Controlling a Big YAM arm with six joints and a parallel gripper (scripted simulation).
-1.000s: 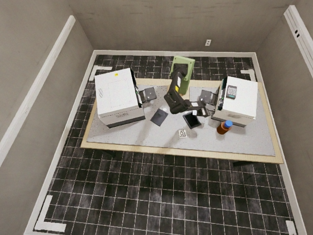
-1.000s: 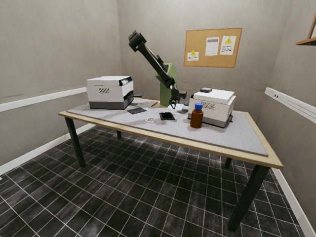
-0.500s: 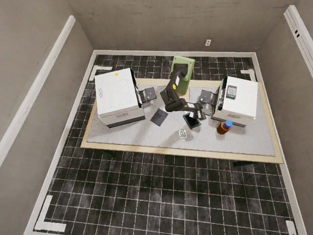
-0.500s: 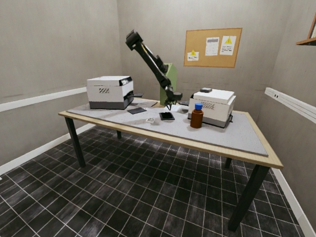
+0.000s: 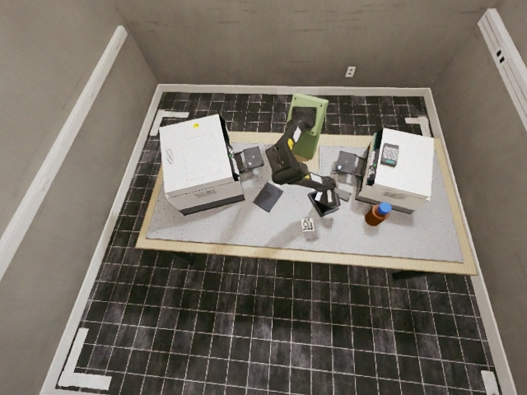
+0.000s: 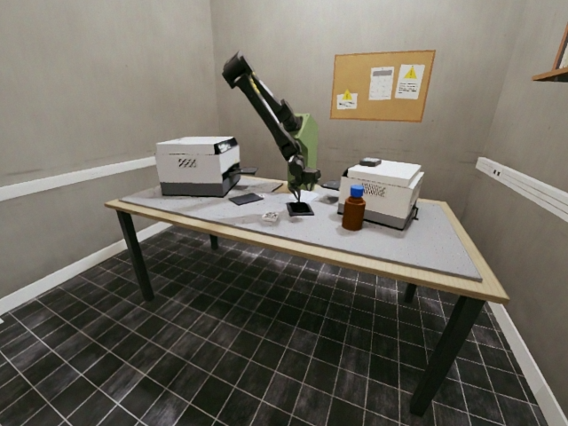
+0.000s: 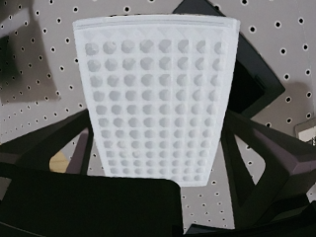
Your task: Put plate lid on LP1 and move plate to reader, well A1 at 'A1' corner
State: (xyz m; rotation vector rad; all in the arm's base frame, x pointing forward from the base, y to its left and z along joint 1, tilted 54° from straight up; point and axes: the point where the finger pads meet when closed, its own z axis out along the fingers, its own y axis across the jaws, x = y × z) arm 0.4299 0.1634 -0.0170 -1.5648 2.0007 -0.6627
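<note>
The dark flat lid is 20 mm to the right of my hand and 60 mm below it. The rest, counted from my hand: brown capped bottle (100 mm ahead, 250 mm to the left, 40 mm above); white well plate (right at my hand).
</note>
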